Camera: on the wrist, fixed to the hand. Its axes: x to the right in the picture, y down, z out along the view.
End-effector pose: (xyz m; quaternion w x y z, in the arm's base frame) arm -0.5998 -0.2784 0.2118 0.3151 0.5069 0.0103 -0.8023
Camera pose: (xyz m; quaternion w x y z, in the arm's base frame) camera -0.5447 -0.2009 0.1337 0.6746 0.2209 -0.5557 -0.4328
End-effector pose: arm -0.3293 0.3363 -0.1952 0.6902 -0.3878 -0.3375 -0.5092
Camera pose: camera -0.3744 0.2263 -0.2269 0.8038 -0.4821 -0.2031 0.2832
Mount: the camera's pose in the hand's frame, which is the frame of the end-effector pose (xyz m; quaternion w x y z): 0.0098 -0.0573 -0.1084 0.6661 0.1780 -0.2242 0.6888
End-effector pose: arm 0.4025 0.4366 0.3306 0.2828 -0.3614 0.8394 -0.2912
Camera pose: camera 0.3479 0.4273 0.4404 0.6415 0.3225 0.6928 -0.0676
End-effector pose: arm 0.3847 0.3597 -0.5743 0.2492 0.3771 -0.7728 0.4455
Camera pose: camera 0.4304 0.4329 -0.4866 0.3812 0.1369 0.7511 -0.5214
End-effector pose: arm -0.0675 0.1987 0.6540 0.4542 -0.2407 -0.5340 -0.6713
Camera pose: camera -0.1042 0.0948 0.5993 0.6880 -0.5978 -0.4112 0.0147
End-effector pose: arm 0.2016 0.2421 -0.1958 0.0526 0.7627 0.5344 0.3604
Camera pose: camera 0.0930 0.2417 -0.1380 0.2292 -0.9663 0.1170 -0.0102
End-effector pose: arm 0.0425 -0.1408 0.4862 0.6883 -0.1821 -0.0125 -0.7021
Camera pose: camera -0.0389 -0.1763 0.4011 0.9716 -0.1648 -0.1622 0.0495
